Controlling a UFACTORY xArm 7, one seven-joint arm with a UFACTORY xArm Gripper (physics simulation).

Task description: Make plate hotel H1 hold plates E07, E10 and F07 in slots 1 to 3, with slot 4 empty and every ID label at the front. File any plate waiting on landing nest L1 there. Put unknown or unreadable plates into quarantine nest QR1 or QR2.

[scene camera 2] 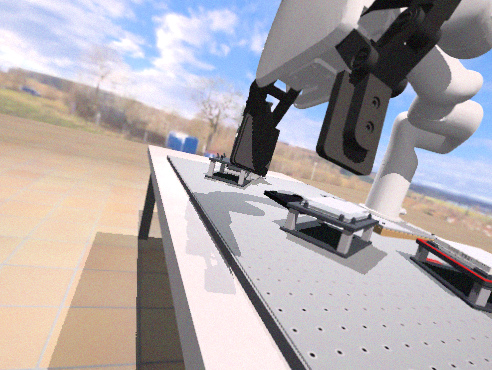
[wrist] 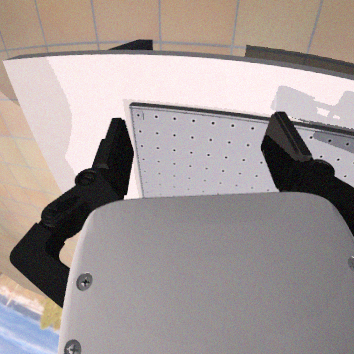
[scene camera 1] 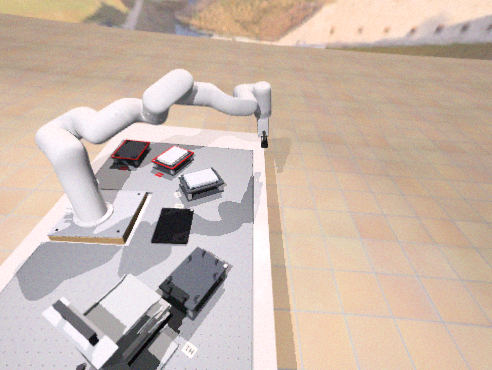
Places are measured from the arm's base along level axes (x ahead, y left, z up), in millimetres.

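Where they show: gripper, between the fingertips: (scene camera 2: 283, 168) (wrist: 197, 131) (scene camera 1: 263, 140); arm's base, origin of its link: (scene camera 2: 378, 214) (scene camera 1: 94, 214).
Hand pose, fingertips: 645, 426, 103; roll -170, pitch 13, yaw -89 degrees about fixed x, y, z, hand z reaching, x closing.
Things, the pixels of their centre, and the offset from my fingertips, as dx, dy, dz. "pt": a spot on its surface instead. Level surfaces: height alone.
- hotel, a spot on its surface: (scene camera 1: 131, 299) pt -349, -842, +101
- grey nest, middle of its body: (scene camera 2: 333, 221) (scene camera 1: 201, 182) -281, -231, -93
- second red-rimmed nest, middle of its body: (scene camera 1: 132, 152) -636, -10, -100
- dark raised nest, middle of its body: (scene camera 1: 195, 279) (scene camera 2: 232, 168) -250, -688, -85
- flat black pad, a spot on its surface: (scene camera 1: 172, 226) pt -360, -466, -111
- perforated board, height of its surface: dz -122
My gripper (scene camera 1: 264, 142) (scene camera 2: 304, 167) (wrist: 197, 131) is open and empty, high over the table's far right edge. The hotel (scene camera 1: 131, 299), with an H1 label beside it, stands at the lower left in scene camera 1; its slot contents and ID labels cannot be read. A white plate (scene camera 1: 201, 177) (scene camera 2: 336, 208) lies on a grey nest (scene camera 1: 205, 191) (scene camera 2: 346, 242); its ID is unreadable. Another white plate (scene camera 1: 174, 155) sits on a red-rimmed nest (scene camera 1: 171, 167) (scene camera 2: 481, 294). A second red-rimmed nest (scene camera 1: 131, 151) shows a dark top with no plate. Which nest is L1 cannot be read.
A dark raised nest (scene camera 1: 196, 277) with corner clips stands beside the hotel. A flat black pad (scene camera 1: 172, 226) lies between it and the grey nest. The arm's base plate (scene camera 1: 107, 227) is at the left. The perforated board (wrist: 200, 150) has a pale table border (wrist: 95, 85).
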